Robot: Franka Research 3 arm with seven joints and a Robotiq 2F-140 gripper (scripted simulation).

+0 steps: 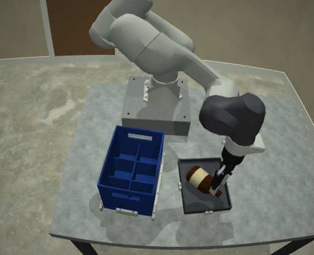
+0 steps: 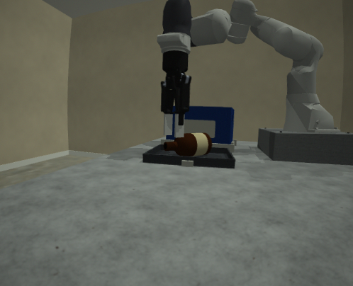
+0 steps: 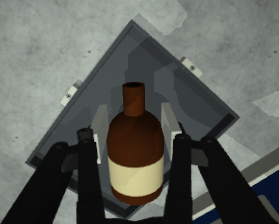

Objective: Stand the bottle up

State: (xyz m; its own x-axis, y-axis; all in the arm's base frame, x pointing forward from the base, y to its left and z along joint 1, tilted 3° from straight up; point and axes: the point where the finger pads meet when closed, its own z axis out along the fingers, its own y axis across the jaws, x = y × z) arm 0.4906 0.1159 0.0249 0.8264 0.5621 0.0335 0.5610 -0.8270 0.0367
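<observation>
Right now the brown bottle is 60 mm below my hand, 40 mm behind it and 30 mm to the right of it. Round my hand: blue crate (300 mm to the right, 110 mm behind, 20 mm below); dark grey tray (90 mm below, 60 mm behind, 20 mm to the right).
</observation>
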